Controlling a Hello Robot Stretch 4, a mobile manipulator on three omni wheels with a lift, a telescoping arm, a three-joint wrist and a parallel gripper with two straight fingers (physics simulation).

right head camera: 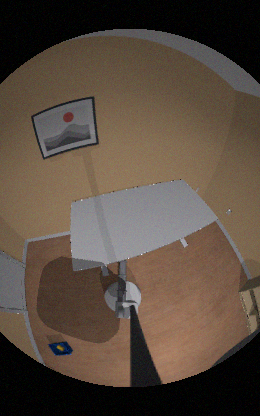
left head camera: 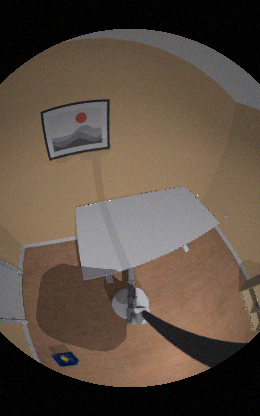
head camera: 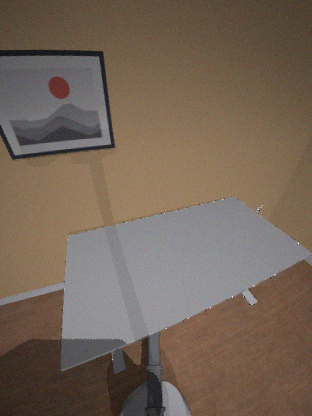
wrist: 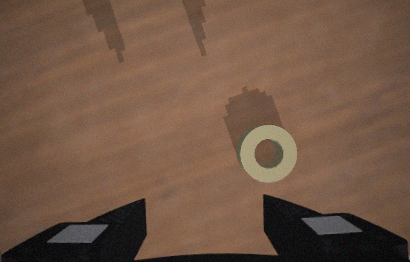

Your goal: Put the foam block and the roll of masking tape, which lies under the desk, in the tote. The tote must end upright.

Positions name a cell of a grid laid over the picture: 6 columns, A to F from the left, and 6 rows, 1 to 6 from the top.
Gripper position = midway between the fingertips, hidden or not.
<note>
In view: my gripper (wrist: C5), a roll of masking tape (wrist: E4), a desk (head camera: C5) and a framed picture (head camera: B2).
The desk shows as well in the right head camera view (right head camera: C4) and in the left head camera view (left head camera: C4). The framed picture also shows in the right head camera view (right head camera: B2) and in the left head camera view (left head camera: B2). The right head camera view does not show the roll of masking tape, which is hidden by the desk. The left head camera view does not show the roll of masking tape, which is hidden by the desk.
</note>
